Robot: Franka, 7 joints.
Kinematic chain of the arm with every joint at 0, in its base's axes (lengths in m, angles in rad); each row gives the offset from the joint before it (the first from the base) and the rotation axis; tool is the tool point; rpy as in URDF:
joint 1: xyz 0 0 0.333 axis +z
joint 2: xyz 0 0 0 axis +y
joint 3: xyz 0 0 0.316 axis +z
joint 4: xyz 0.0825 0 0 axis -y
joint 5: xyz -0.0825 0 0.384 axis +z
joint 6: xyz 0 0 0 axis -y
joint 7: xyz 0.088 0 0 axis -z
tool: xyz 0 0 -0.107 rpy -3.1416 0 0
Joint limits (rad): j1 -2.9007..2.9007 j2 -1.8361..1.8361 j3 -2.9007..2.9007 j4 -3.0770..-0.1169 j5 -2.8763..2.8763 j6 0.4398..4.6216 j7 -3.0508..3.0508
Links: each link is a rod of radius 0.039 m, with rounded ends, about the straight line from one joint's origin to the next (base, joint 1, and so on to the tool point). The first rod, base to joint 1, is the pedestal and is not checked.
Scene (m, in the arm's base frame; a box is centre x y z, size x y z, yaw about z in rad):
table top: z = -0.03
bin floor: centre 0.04 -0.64 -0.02 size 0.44 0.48 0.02 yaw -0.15
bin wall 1: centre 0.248 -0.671 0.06 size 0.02 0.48 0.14 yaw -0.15
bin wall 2: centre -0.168 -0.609 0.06 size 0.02 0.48 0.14 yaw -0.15
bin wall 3: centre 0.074 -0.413 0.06 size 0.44 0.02 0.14 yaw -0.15
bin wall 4: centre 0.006 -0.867 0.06 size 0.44 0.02 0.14 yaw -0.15
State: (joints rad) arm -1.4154 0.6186 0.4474 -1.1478 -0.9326 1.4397 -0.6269
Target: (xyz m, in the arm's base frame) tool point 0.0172 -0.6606 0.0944
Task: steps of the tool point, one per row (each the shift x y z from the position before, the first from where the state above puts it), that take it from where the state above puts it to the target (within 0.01 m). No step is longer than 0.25 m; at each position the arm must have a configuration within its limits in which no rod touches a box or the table.
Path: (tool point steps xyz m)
1: -0.1063 -0.0311 -0.1923
2: -0.1112 0.0373 -0.1838

